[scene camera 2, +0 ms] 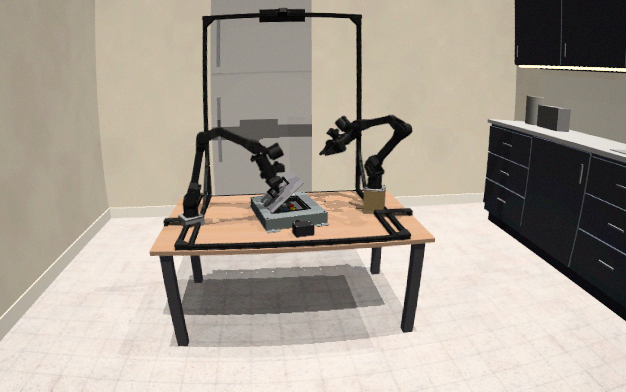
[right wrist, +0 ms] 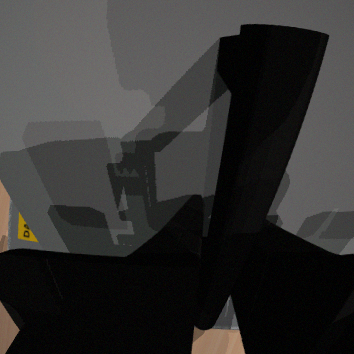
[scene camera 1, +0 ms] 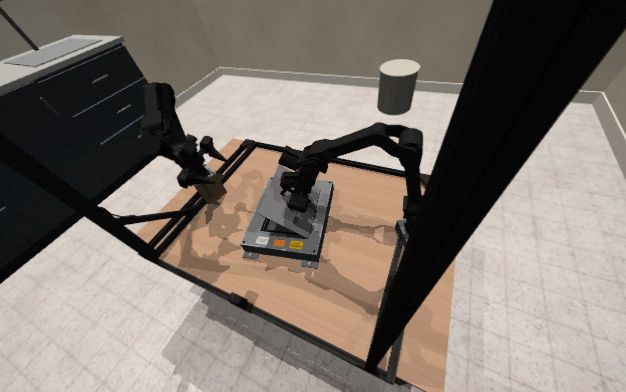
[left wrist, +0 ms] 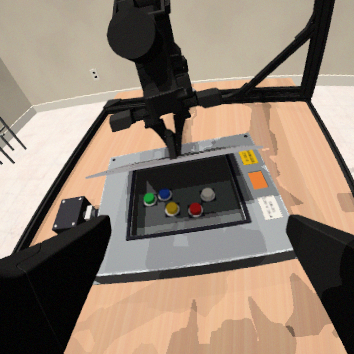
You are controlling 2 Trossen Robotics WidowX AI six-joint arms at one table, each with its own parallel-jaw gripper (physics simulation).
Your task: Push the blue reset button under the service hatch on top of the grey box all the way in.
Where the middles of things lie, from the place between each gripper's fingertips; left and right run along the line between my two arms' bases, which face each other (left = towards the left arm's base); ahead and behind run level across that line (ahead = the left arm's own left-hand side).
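Service hatch (scene camera 1: pixel 274 207): 1 cm to the left of my right hand; from my left hand, 50 mm ahead, 160 mm below and 210 mm to the right.
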